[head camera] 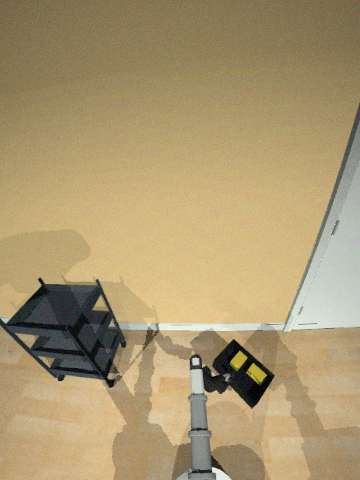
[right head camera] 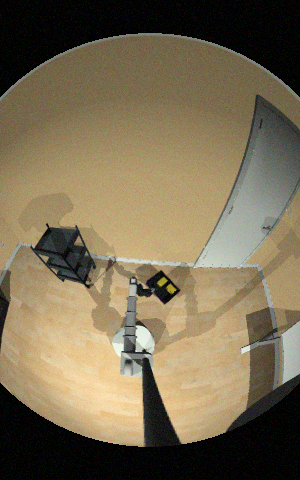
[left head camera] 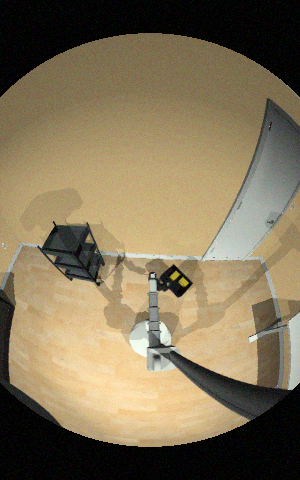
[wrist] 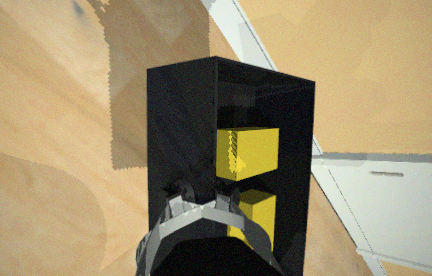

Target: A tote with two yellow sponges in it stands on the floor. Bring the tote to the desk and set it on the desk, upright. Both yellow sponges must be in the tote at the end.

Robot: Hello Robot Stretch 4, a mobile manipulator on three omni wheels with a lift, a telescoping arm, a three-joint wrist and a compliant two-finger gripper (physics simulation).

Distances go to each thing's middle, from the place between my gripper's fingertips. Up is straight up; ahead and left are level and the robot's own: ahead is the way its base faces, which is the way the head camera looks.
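With the black tote [head camera: 242,383], my gripper is 20 mm above it, 80 mm to the left of it and still 30 mm short of it.
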